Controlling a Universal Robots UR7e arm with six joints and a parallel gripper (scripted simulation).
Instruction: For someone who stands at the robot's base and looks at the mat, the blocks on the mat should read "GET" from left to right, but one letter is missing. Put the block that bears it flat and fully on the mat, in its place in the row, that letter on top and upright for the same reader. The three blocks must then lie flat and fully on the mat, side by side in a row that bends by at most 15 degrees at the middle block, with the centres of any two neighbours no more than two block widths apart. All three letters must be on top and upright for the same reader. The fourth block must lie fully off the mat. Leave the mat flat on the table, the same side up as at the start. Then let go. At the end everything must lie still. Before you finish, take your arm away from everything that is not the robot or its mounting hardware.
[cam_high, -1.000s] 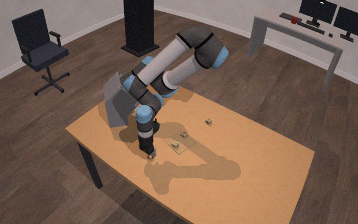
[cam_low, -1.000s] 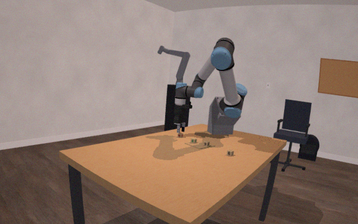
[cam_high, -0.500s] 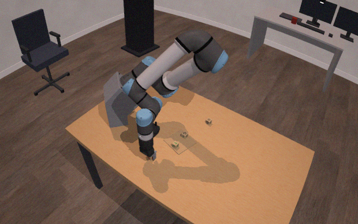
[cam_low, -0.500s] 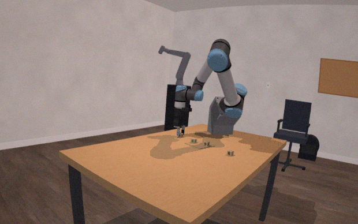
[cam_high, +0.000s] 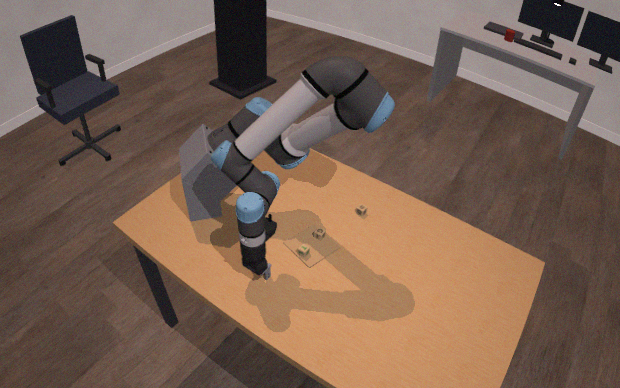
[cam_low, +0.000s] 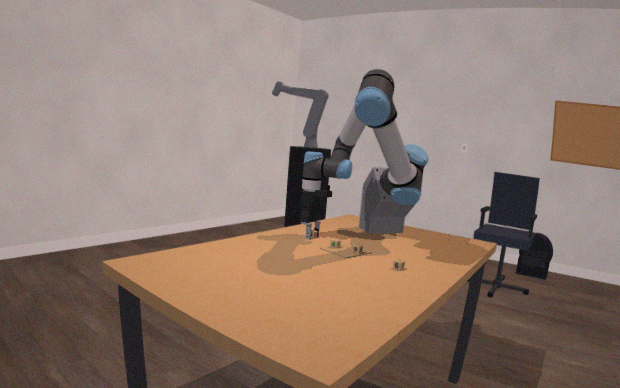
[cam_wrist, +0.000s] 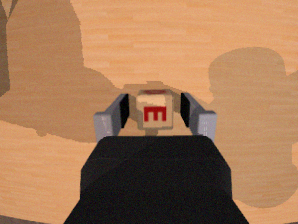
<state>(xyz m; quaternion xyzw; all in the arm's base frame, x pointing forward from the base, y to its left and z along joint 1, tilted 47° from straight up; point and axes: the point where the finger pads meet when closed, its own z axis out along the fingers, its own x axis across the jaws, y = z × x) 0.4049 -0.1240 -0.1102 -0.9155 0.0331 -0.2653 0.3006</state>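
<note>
Now: hand 21 cm to the right of the thin tan mat, 4 cm short of it and 2 cm above it. The rest, counted from my hand: block (45 cm to the left, 7 cm ahead).
</note>
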